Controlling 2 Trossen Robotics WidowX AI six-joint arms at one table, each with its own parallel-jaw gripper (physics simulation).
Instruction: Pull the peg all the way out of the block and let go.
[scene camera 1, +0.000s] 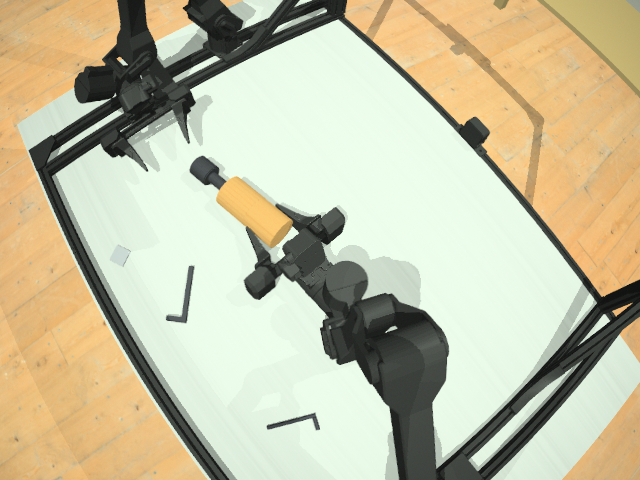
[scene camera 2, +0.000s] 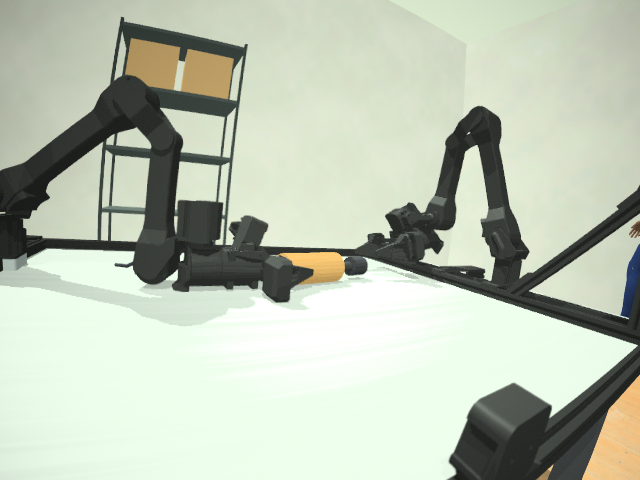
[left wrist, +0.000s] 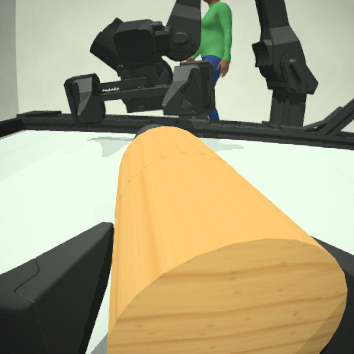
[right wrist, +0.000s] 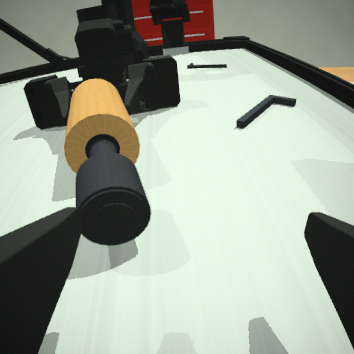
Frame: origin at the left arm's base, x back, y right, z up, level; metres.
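Where they show: left gripper, fingertip midpoint: (scene camera 1: 261, 216) (scene camera 2: 304, 268) (left wrist: 197, 237); right gripper, fingertip midpoint: (scene camera 1: 167, 157) (scene camera 2: 364, 252) (left wrist: 119, 114) (right wrist: 196, 222); left arm's base, link origin: (scene camera 2: 1, 255) (right wrist: 173, 45); right arm's base, link origin: (scene camera 1: 222, 44) (scene camera 2: 503, 286) (left wrist: 284, 126).
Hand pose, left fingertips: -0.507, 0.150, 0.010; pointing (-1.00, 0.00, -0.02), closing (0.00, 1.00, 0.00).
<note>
Each offset is from my left fingertips to the top centre of the thing, as dx, dy, dz. "spot": to the spot under its first point.
The orange wooden cylinder block @[-0.015, -0.004, +0.027] (scene camera 1: 253, 210) (scene camera 2: 315, 266) (left wrist: 190, 200) (right wrist: 97, 105) lies on its side. My left gripper (scene camera 1: 262, 217) (left wrist: 197, 237) is shut on its near end, one finger on each side. The dark peg @[-0.093, -0.015, +0.017] (scene camera 1: 204, 169) (scene camera 2: 355, 265) (right wrist: 112, 200) sticks out of the other end, with its thick head and a short neck showing; the rest is hidden inside. My right gripper (scene camera 1: 168, 156) (right wrist: 196, 222) is open and empty, short of the peg head. In the right wrist view the head lies off-centre, close to the left-hand fingertip.
Two dark L-shaped pieces @[+0.008, -0.182, -0.022] (scene camera 1: 188, 294) @[+0.288, -0.184, -0.024] (scene camera 1: 292, 421) and a pale square tile @[-0.117, -0.229, -0.027] (scene camera 1: 120, 255) lie on the table. A black frame rail (scene camera 1: 403, 74) borders the table, with a box-shaped device @[spot: +0.123, +0.417, +0.014] (scene camera 1: 474, 132) (scene camera 2: 506, 423) on it. A shelf unit (scene camera 2: 193, 100) stands beyond.
</note>
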